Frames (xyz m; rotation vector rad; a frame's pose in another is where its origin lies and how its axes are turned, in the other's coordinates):
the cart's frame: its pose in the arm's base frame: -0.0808 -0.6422 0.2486 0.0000 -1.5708 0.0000
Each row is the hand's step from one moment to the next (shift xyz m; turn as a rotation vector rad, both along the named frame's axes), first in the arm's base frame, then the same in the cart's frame.
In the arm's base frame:
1: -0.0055 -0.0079 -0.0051 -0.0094 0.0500 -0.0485
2: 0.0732 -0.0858 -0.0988 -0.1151 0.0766 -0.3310
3: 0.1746 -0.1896 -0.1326 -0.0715 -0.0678 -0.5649
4: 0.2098 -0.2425 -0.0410 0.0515 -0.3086 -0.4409
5: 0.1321 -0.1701 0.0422 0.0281 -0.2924 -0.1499
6: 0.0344 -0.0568 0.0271 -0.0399 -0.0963 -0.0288
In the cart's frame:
1: -0.0051 -0.0079 0.0055 -0.0485 0.0500 0.0094
2: -0.0988 -0.0858 -0.0732 -0.3310 0.0766 0.1151
3: -0.1326 -0.1896 -0.1746 -0.5649 -0.0678 0.0715
4: -0.0410 -0.2425 -0.2098 -0.4409 -0.3086 -0.0515
5: 0.0422 -0.1701 -0.1321 -0.1499 -0.2924 -0.0281
6: 0.0271 -0.0568 -0.0344 -0.0288 -0.0963 0.0399

